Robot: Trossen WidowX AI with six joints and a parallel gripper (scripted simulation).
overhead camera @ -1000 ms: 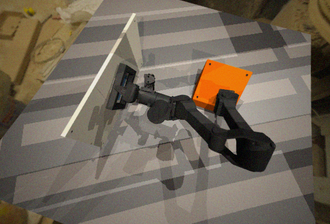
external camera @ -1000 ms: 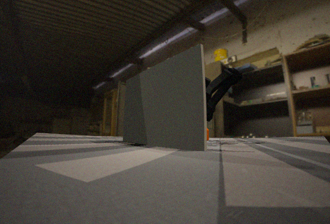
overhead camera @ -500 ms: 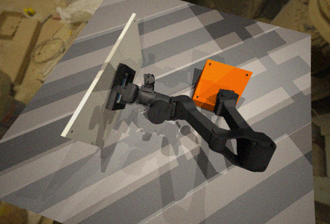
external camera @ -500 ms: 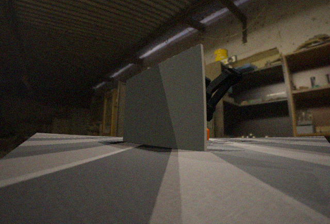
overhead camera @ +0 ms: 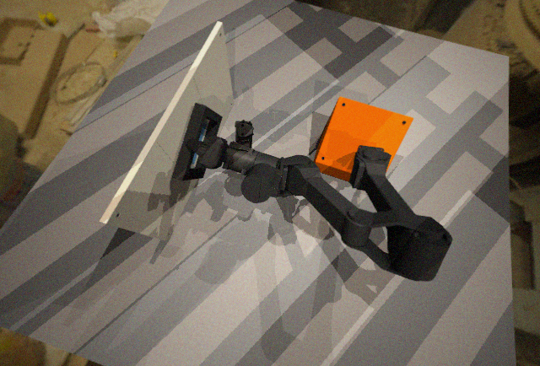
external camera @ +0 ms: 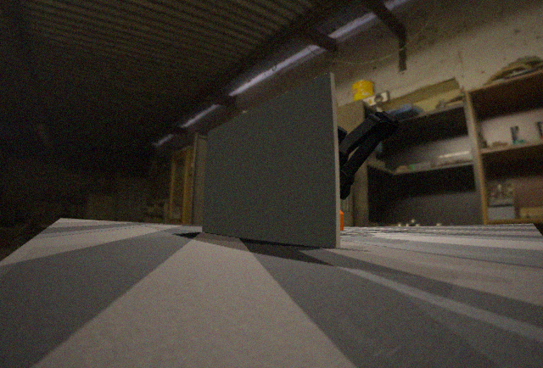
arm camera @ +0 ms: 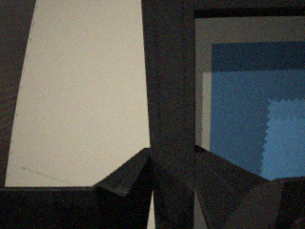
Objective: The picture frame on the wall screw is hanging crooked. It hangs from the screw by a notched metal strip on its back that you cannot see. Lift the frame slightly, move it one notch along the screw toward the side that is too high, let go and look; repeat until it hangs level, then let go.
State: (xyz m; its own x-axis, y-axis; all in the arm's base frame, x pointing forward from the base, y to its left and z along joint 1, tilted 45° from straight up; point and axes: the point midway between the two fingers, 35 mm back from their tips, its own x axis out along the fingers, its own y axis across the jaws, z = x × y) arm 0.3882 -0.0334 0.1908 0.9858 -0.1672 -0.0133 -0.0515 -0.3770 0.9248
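Now: the picture frame 5 cm below my gripper tip and 2 cm to the right of it. The rest, counted from my gripper tip: grey wall panel: 6 cm below, 3 cm to the right, 1 cm ahead.
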